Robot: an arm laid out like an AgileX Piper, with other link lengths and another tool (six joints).
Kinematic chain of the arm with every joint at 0, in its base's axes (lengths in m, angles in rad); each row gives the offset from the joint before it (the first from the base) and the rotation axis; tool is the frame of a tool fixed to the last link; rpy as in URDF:
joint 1: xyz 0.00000 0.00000 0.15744 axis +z
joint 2: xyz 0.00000 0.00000 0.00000 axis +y
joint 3: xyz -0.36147 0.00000 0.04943 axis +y
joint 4: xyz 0.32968 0.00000 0.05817 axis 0.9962 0 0.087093
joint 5: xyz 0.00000 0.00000 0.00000 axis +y
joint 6: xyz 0.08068 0.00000 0.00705 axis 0.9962 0 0.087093
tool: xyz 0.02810 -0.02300 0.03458 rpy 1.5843 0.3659 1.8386
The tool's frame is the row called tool.
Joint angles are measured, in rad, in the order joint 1, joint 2, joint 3, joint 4, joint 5, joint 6. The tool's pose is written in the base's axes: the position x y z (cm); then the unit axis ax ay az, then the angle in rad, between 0 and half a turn. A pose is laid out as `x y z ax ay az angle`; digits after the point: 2 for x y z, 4 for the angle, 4 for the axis.
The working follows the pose.
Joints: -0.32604 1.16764 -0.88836 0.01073 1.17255 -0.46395
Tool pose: 28.02 -10.03 37.26 -0.5027 -0.8589 -0.0981 3.0997
Where each joint sits with the arm in this pose, in the base's axes (m; each line is computed from the numbers above, not from the rounded line before):
joint 1: 0.0000 0.0000 0.1574
joint 2: 0.0000 0.0000 0.1574
joint 3: -0.0913 0.0309 0.5093
joint 4: 0.2241 -0.0758 0.4744
joint 5: 0.2241 -0.0758 0.4744
joint 6: 0.2401 -0.0803 0.3951
the tool: 0.2802 -0.1003 0.3726

